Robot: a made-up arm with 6 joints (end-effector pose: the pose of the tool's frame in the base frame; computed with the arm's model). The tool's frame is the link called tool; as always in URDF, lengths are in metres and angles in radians.
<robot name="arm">
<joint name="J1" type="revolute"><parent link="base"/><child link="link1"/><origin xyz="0.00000 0.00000 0.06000" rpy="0.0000 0.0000 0.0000"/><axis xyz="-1 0 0"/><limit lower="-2.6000" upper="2.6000"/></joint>
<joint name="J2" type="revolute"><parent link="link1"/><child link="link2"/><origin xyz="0.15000 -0.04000 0.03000" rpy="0.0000 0.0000 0.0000"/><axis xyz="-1 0 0"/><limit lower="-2.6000" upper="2.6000"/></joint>
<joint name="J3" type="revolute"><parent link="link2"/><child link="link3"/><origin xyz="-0.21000 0.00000 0.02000" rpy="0.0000 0.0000 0.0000"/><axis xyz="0 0 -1"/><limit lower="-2.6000" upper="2.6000"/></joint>
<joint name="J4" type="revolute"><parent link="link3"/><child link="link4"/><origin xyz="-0.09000 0.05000 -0.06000" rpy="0.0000 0.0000 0.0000"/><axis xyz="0 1 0"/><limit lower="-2.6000" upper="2.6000"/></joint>
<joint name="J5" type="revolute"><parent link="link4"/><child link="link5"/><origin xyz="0.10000 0.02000 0.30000" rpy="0.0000 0.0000 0.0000"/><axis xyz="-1 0 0"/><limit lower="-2.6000" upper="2.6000"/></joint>
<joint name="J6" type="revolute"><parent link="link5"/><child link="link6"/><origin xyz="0.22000 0.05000 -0.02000" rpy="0.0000 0.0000 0.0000"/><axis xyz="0 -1 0"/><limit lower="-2.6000" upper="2.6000"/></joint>
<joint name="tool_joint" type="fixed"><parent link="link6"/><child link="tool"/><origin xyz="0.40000 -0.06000 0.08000" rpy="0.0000 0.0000 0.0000"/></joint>
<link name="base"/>
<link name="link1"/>
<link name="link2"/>
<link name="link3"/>
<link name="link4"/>
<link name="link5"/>
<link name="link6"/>
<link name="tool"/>
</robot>
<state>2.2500 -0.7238 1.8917 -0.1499 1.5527 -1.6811</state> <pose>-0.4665 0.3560 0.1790 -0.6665 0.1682 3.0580</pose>
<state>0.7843 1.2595 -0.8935 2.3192 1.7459 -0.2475</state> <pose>-0.3060 -0.5931 0.6957 0.5118 -1.8065 -0.0491</pose>
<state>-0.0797 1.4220 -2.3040 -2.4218 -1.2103 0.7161</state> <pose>0.6233 -0.1052 0.5181 2.5804 0.3123 0.3608</pose>
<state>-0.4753 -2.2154 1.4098 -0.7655 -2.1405 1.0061</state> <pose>-0.2567 -0.0111 -0.3425 -0.6484 -0.2060 2.2722</pose>
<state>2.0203 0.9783 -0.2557 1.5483 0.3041 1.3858</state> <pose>0.4662 -0.3208 0.3736 -2.9285 0.8561 -0.1766</pose>
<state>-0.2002 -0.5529 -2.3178 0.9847 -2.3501 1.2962</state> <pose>0.0025 0.3379 0.0004 1.1517 0.6503 0.2880</pose>
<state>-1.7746 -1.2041 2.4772 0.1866 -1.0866 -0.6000</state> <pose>-0.4189 0.5318 -0.1115 -0.9806 -1.6862 1.0611</pose>
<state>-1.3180 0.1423 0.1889 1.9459 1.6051 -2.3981</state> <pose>0.0648 0.0566 -0.3448 -2.3629 1.8571 0.7772</pose>
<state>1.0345 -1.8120 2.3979 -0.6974 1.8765 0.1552</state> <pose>-0.1337 -0.6607 0.3251 -1.3340 2.2720 -0.8326</pose>
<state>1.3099 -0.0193 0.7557 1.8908 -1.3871 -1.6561</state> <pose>0.2711 -0.3190 -0.3615 2.0293 0.9291 -0.7392</pose>
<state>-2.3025 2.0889 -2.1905 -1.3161 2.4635 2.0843</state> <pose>-0.1810 -0.2728 -0.0167 0.3733 2.4601 -0.0630</pose>
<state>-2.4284 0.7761 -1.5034 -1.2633 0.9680 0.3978</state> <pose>-0.3158 -0.6802 -0.3271 1.3695 -1.9099 -1.0258</pose>
